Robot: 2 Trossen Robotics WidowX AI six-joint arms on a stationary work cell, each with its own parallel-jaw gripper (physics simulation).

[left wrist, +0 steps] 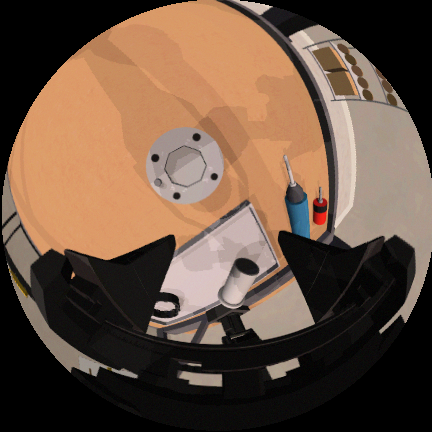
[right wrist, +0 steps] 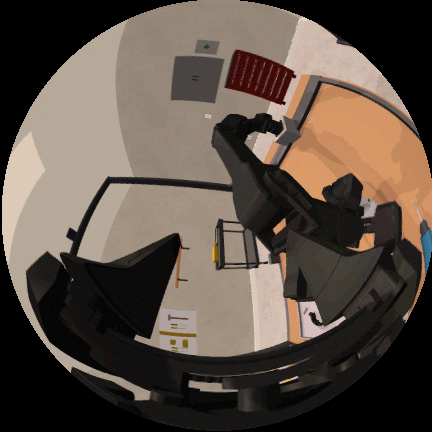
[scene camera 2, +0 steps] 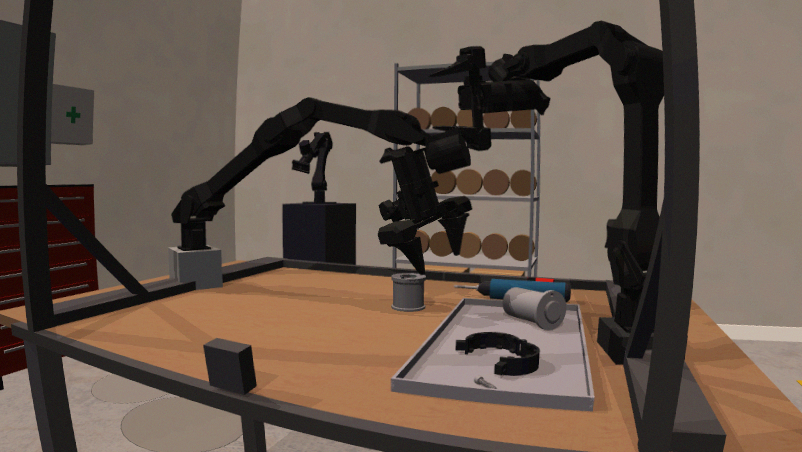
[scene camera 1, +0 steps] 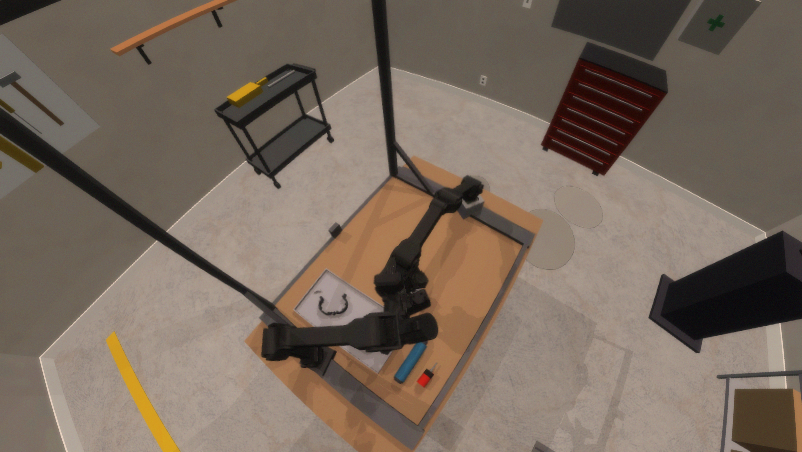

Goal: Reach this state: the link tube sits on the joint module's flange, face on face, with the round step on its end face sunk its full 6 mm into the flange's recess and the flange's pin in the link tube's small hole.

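Pixels of known places: left gripper, fingertip midpoint: (left wrist: 227, 238) (right wrist: 373, 236) (scene camera 2: 440, 264); right gripper, fingertip midpoint: (right wrist: 235, 237) (scene camera 2: 431, 101) (scene camera 1: 397, 266); left arm's base, origin of the base link: (right wrist: 278, 128) (scene camera 2: 193, 248) (scene camera 1: 469, 196); right arm's base, origin of the base link: (left wrist: 229, 316) (scene camera 1: 316, 356).
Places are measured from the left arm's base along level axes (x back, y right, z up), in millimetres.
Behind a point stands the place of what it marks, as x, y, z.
Note:
The joint module (scene camera 2: 408, 293) @(-438, -262, -51) (left wrist: 210, 188) @(-436, -300, -25) (right wrist: 369, 206) @(-407, -289, -31) stands upright on the table, its round flange facing up. In the left wrist view the flange shows an eight-sided recess, several dark holes and a small pin (left wrist: 158, 182) @(-426, -258, -21). The link tube (scene camera 2: 530, 306) @(-660, -325, -44) (left wrist: 238, 286) @(-621, -347, -32) lies on its side in the tray (scene camera 2: 482, 396) @(-784, -68, -77); its stepped end face shows in scene camera 2. My left gripper (scene camera 2: 439, 263) @(-472, -307, 1) (left wrist: 227, 238) @(-472, -307, 1) is open and empty, tilted downward, with one fingertip close by the module's rim in scene camera 2. My right gripper (scene camera 2: 433, 102) @(-469, -282, 289) (right wrist: 235, 237) @(-469, -282, 289) is open and empty, high above the table.
A black open ring (scene camera 2: 532, 359) @(-776, -169, -63) (left wrist: 167, 305) and a screw (scene camera 2: 484, 382) @(-765, -94, -74) lie in the tray. A blue screwdriver (scene camera 1: 410, 362) @(-536, -500, -44) (left wrist: 298, 215) @(-498, -459, -48) and a red tool (scene camera 1: 425, 377) @(-512, -569, -51) (left wrist: 320, 212) @(-508, -555, -56) lie beyond it. The right arm reaches above the left gripper. A dark block (scene camera 2: 229, 366) @(-617, 142, -48) sits at the near table edge.

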